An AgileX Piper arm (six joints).
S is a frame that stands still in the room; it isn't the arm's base.
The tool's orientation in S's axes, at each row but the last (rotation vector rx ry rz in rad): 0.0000 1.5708 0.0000; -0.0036 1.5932 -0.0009; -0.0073 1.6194 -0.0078; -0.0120 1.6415 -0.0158; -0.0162 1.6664 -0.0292; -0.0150 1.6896 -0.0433; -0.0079 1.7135 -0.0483; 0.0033 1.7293 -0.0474; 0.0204 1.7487 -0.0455; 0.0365 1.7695 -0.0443
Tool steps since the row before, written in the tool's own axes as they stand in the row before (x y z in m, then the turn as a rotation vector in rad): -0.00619 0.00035 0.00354 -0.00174 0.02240 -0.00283; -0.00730 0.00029 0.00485 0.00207 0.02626 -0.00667; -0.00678 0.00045 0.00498 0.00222 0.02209 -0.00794; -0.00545 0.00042 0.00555 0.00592 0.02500 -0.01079; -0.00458 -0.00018 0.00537 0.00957 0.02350 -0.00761; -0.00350 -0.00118 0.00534 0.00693 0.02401 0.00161; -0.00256 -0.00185 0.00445 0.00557 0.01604 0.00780; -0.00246 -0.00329 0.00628 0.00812 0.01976 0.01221; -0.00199 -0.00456 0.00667 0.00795 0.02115 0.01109; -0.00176 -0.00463 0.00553 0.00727 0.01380 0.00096
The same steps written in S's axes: 0.00354 0.00035 0.00619 -0.00283 0.02240 0.00174; 0.00501 0.00032 0.00719 -0.00676 0.02624 -0.00199; 0.00530 0.00051 0.00653 -0.00804 0.02207 -0.00204; 0.00592 0.00050 0.00504 -0.01114 0.02493 -0.00558; 0.00578 -0.00010 0.00405 -0.00833 0.02329 -0.00947; 0.00570 -0.00116 0.00288 0.00115 0.02371 -0.00797; 0.00473 -0.00189 0.00197 0.00728 0.01562 -0.00721; 0.00649 -0.00344 0.00154 0.01134 0.01913 -0.01053; 0.00673 -0.00481 0.00087 0.01033 0.02057 -0.01019; 0.00553 -0.00490 0.00068 0.00018 0.01374 -0.00745
